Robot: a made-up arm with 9 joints. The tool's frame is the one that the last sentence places. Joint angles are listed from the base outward.
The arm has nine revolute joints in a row. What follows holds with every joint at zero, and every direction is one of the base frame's. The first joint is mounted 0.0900 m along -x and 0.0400 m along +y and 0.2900 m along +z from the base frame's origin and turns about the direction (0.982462, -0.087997, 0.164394). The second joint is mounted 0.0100 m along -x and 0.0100 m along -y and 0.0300 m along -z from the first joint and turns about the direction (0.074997, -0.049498, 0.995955). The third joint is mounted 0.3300 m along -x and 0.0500 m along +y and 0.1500 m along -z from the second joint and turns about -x. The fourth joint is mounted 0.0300 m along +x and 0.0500 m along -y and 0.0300 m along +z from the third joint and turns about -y. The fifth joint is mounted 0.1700 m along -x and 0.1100 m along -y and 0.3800 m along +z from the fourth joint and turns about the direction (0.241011, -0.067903, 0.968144). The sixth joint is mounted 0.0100 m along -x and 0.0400 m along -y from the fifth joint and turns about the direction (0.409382, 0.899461, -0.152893). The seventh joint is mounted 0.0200 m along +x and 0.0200 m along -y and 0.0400 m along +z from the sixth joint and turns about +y. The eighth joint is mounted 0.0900 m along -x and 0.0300 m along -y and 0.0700 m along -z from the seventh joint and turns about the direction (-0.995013, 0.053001, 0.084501). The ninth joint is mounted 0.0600 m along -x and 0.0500 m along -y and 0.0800 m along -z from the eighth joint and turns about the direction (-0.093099, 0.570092, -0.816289). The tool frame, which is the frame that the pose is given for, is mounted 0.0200 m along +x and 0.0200 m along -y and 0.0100 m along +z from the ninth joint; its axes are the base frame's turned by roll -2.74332, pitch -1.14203 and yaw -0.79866 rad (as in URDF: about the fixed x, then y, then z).
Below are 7 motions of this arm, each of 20 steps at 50 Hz.
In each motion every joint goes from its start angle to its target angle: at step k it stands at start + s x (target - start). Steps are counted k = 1, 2, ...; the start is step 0. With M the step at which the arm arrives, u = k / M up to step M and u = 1 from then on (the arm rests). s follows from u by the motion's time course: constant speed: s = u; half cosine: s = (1 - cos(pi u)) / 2; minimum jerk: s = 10 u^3 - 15 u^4 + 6 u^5.
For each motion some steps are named. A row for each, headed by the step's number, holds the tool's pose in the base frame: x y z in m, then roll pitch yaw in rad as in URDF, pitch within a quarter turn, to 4 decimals.
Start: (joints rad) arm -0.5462 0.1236 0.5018 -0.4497 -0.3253 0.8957 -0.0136 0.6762 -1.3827
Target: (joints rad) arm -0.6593 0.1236 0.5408 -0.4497 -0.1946 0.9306 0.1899 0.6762 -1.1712
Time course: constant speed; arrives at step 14
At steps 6, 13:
6: -0.4990 0.3533 0.6447 2.7242 -0.2399 0.1908
13: -0.4782 0.3822 0.6384 2.6619 -0.1307 0.0792

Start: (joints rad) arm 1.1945 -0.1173 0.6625 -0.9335 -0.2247 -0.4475 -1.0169 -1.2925 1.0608
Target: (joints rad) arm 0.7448 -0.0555 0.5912 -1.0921 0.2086 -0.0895 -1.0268 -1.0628 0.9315
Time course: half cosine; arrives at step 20
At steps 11, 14, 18, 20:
11: -0.2234 -0.0626 0.3254 -2.5658 0.3314 -0.9813
14: -0.2285 -0.0470 0.3250 -2.6481 0.3404 -1.0070
18: -0.2331 -0.0352 0.3247 -2.7207 0.3457 -1.0288
20: -0.2338 -0.0337 0.3247 -2.7307 0.3463 -1.0317

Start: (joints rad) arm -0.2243 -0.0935 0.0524 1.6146 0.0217 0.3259 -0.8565 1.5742 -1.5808
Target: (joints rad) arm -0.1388 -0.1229 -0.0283 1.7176 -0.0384 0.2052 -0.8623 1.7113 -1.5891
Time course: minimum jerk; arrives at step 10
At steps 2, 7, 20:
2: -0.7422 -0.2250 -0.0460 0.7063 0.5867 1.8709
7: -0.7216 -0.1857 -0.1144 0.4448 0.4299 1.6279
20: -0.7167 -0.1759 -0.1279 0.4001 0.3882 1.5849

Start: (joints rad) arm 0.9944 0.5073 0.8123 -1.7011 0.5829 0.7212 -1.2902 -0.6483 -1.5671
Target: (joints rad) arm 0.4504 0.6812 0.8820 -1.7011 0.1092 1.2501 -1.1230 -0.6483 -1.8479
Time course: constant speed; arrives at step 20
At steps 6, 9, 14, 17, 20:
6: -0.2034 -0.0383 0.3342 -1.1807 -0.3408 -1.2624
9: -0.2097 -0.0326 0.3630 -1.2521 -0.5031 -1.2537
14: -0.2197 -0.0056 0.4066 -1.3868 -0.7693 -1.2223
17: -0.2250 0.0198 0.4271 -1.4844 -0.9260 -1.1862
20: -0.2295 0.0506 0.4414 -1.6076 -1.0797 -1.1240

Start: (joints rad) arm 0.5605 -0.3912 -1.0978 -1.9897 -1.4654 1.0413 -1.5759 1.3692 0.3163
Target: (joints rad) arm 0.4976 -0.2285 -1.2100 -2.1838 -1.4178 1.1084 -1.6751 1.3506 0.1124
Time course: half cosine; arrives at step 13
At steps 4, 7, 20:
4: -0.0237 -0.0481 0.0286 1.9073 0.0135 1.1072
7: -0.0007 -0.0196 0.0221 1.9431 -0.0456 1.2273
20: 0.0230 0.0203 0.0172 1.9818 -0.1139 1.3868

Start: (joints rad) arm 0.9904 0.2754 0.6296 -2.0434 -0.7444 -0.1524 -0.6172 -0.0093 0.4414
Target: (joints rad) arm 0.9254 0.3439 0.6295 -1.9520 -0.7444 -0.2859 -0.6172 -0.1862 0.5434
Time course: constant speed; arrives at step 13
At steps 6, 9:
6: 0.0013 -0.1313 0.3117 2.1279 -0.3746 0.3086
9: -0.0025 -0.1357 0.3142 2.1356 -0.4208 0.2850

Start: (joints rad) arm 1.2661 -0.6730 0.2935 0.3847 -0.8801 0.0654 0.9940 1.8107 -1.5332
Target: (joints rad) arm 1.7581 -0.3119 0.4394 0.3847 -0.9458 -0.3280 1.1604 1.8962 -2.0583
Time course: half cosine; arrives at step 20
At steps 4, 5, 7, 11, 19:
4: -0.7777 -0.1770 0.6867 -1.7035 -0.3507 0.0247
5: -0.7815 -0.1912 0.6725 -1.6672 -0.3699 0.0315
7: -0.7903 -0.2239 0.6353 -1.5768 -0.4181 0.0441
11: -0.8081 -0.2862 0.5360 -1.3565 -0.5332 0.0499
19: -0.8247 -0.3302 0.3866 -1.0410 -0.6761 -0.0025

